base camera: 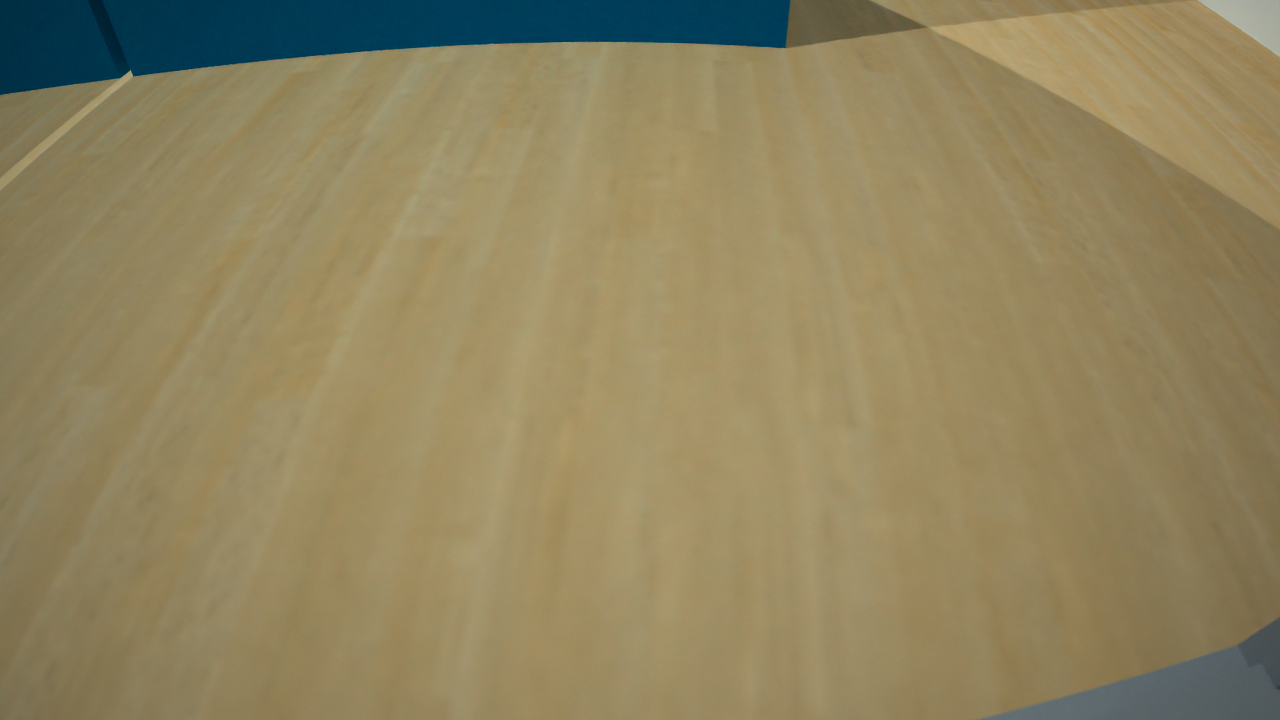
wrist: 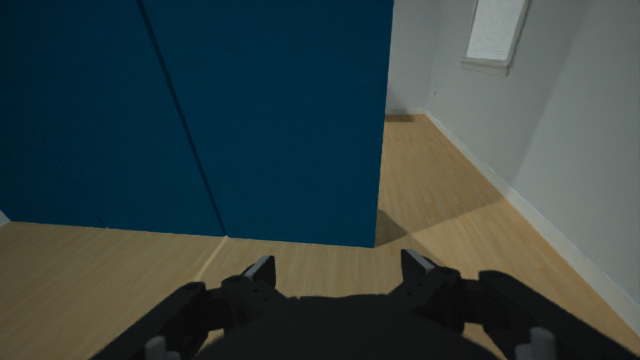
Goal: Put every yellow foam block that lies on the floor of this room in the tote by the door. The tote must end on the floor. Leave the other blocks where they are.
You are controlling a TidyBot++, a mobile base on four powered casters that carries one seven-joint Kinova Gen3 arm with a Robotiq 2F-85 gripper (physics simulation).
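Frame: origin at the arm's base, x ahead, y left, z up, level; centimetres.
Where they show: gripper, fingertip midpoint: (wrist: pixel 337 266).
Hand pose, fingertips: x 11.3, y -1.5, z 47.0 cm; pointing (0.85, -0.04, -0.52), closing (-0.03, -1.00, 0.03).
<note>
After its pixels a point has its place.
My gripper (wrist: pixel 337 266) {y -1.5, x 11.3, z 47.0 cm} is open and empty in the wrist view, its two dark fingers spread above the wooden floor. It does not show in the base camera view. No yellow foam block shows in either view. The tote and the door do not show in either view.
A tall blue partition (base camera: pixel 465 22) {y 12.2, x 98.5, z -36.6 cm} (wrist: pixel 280 125) {y 17.8, x 99.4, z 32.4 cm} stands ahead, reaching to the left. Past its right end a floor passage (wrist: pixel 425 165) runs back along a white wall (wrist: pixel 590 165) {y -124.1, x 93.1, z 6.3 cm} with a window (wrist: pixel 492 30) {y -144.3, x 219.1, z 66.3 cm}. A grey edge (base camera: pixel 1163 689) shows at the base camera view's bottom right.
</note>
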